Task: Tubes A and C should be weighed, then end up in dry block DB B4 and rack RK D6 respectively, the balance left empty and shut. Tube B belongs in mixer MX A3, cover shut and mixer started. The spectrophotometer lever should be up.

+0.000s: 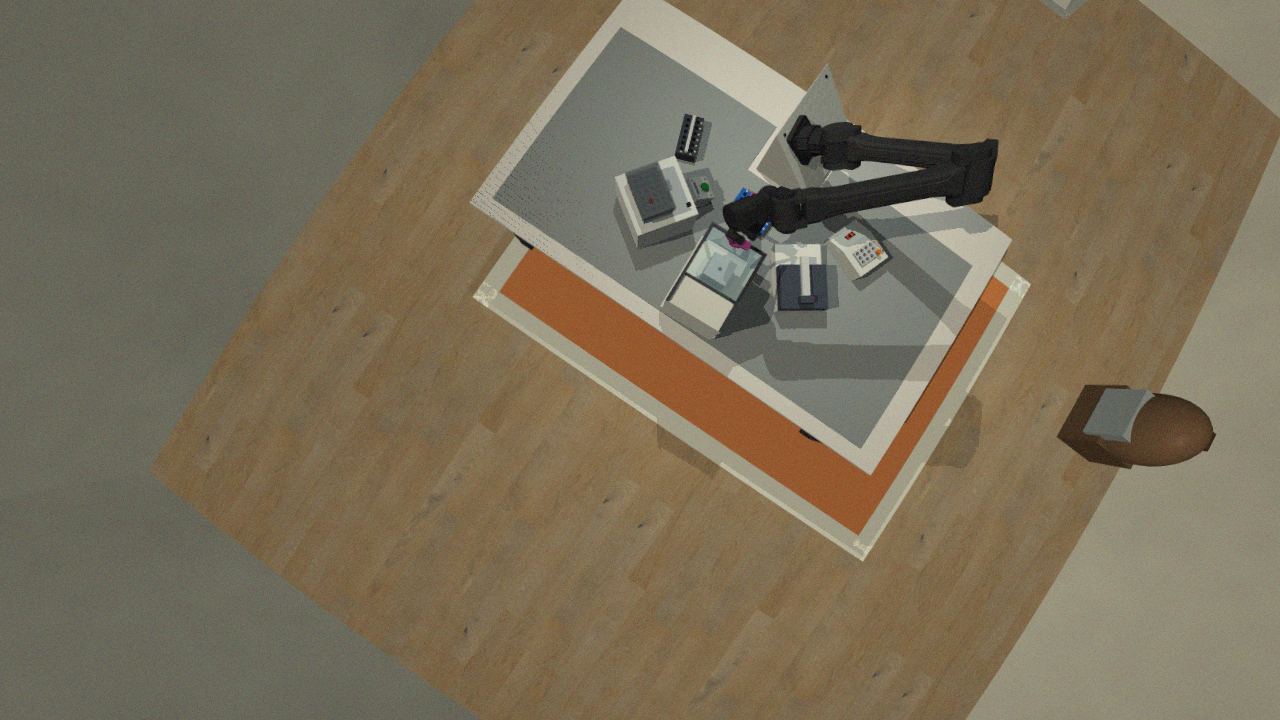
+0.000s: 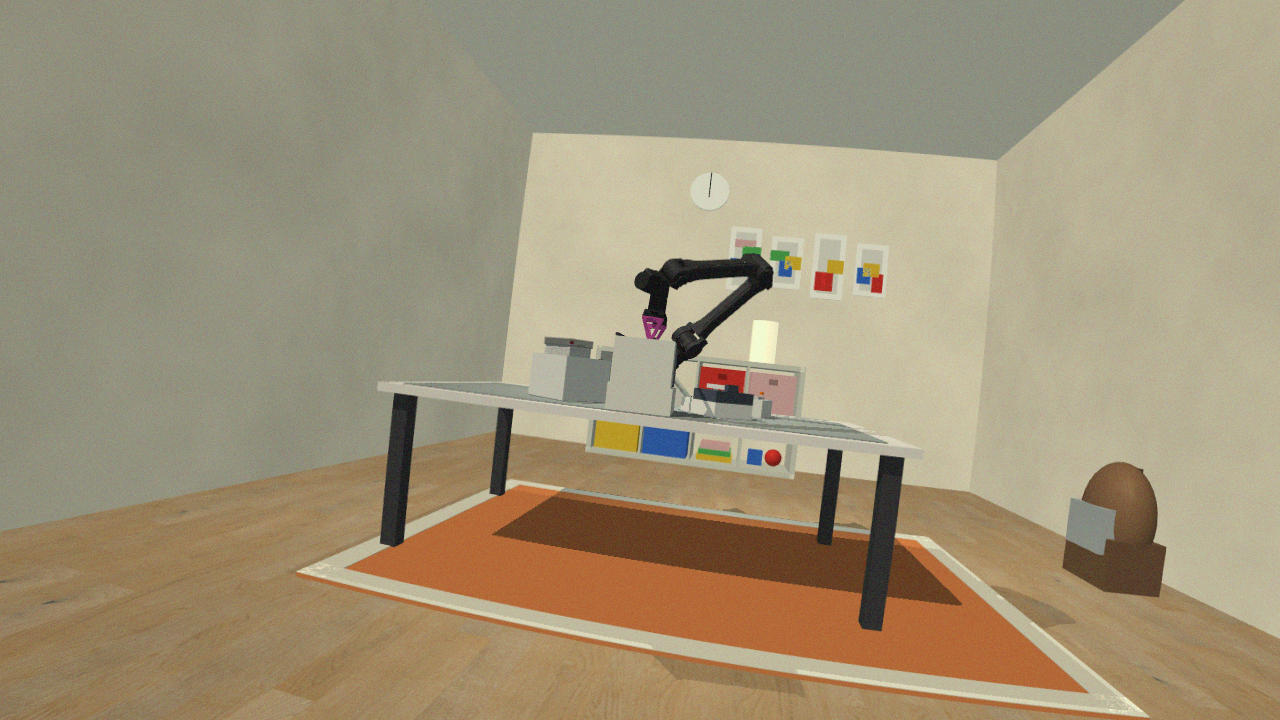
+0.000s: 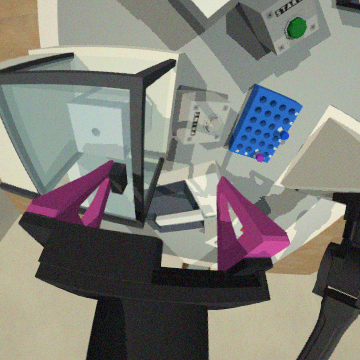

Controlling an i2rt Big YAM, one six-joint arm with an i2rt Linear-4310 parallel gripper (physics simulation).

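Places are measured from the arm's base along level axes (x ahead, y left, z up), in centimetres.
Where they show: gripper, fingertip midpoint: (image 1: 740,231) (image 3: 167,172); arm's base, origin of the base link: (image 1: 801,140).
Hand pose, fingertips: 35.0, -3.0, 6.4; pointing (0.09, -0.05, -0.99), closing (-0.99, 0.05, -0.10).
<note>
Each offset is from my fingertips to the top centre of the thing, as dx, dy, dz. "pt": to the spot under its first point.
My gripper (image 1: 739,243) (image 2: 654,337) (image 3: 167,172) is open and empty, its magenta fingers above the corner of the glass balance {+9.5, +0.4, +1.9} (image 1: 716,268) (image 2: 640,374) (image 3: 137,150). The balance's pan (image 3: 96,132) shows no tube; a black handle {pt +3.7, -0.3, +1.9} (image 3: 118,177) is beside the left fingertip. I cannot tell whether its door is fully shut. The blue rack {-14.6, +1.1, -17.3} (image 3: 266,106) holds a blue-capped tube {-17.5, +0.4, -14.9} (image 3: 284,135) and a magenta-capped tube {-15.0, +5.9, -14.9} (image 3: 260,158); their letters are unreadable. A third tube does not show clearly. A white device with a dark lid {-3.4, -22.1, -1.4} (image 1: 649,193) stands beside a green START button {-12.0, -14.9, -12.9} (image 1: 706,187) (image 3: 296,27).
A PRINT button box {-4.7, +0.7, -12.9} (image 3: 210,122) stands between balance and rack. A dark-topped device with a white bar {-3.0, +22.8, -10.2} (image 1: 803,288) (image 3: 175,200) and a keypad device {-20.2, +34.4, -13.4} (image 1: 864,253) stand near the balance. A black strip block {-25.6, -26.9, -15.6} (image 1: 690,137) lies farther back. The angled white mounting plate (image 1: 819,102) is by the arm base.
</note>
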